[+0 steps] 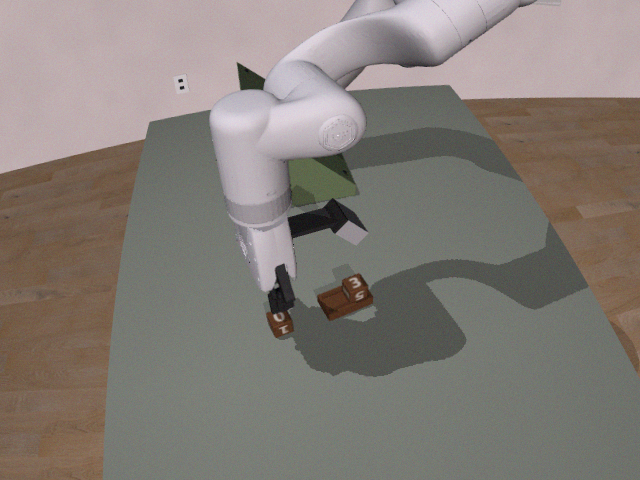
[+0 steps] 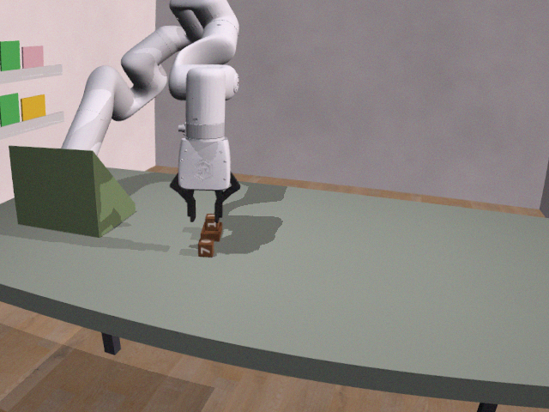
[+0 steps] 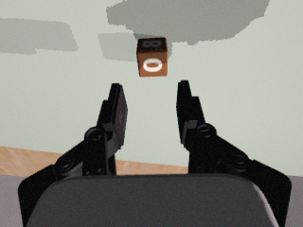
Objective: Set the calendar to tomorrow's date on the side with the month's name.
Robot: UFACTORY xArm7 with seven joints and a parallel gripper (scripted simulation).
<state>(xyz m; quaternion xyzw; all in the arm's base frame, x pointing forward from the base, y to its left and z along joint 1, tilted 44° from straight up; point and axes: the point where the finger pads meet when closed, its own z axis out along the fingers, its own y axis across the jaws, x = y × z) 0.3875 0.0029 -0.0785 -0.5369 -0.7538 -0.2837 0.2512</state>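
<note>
The brown cube is 8 cm below my hand. Round my hand: tray: 3 cm behind, 10 cm to the left, 9 cm below.
</note>
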